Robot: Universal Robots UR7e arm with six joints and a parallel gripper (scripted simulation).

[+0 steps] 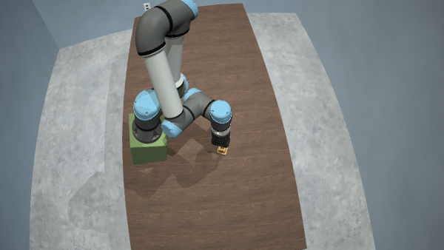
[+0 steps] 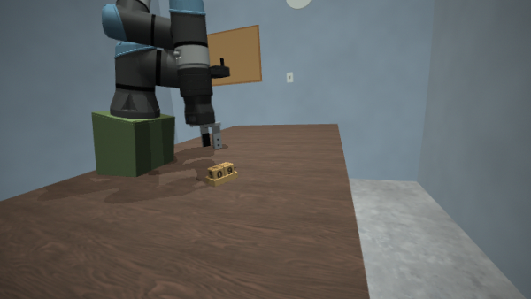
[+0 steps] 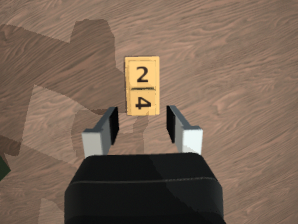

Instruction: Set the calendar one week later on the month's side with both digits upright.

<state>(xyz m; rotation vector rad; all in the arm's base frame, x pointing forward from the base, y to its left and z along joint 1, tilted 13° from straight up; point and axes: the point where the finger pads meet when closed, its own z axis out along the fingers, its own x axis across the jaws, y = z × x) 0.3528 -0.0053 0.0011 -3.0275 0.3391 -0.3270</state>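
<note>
The wooden cube lies 90 mm below my hand. From my hand the other things lie so: wooden calendar tray: 110 mm below, 20 mm to the left.
</note>
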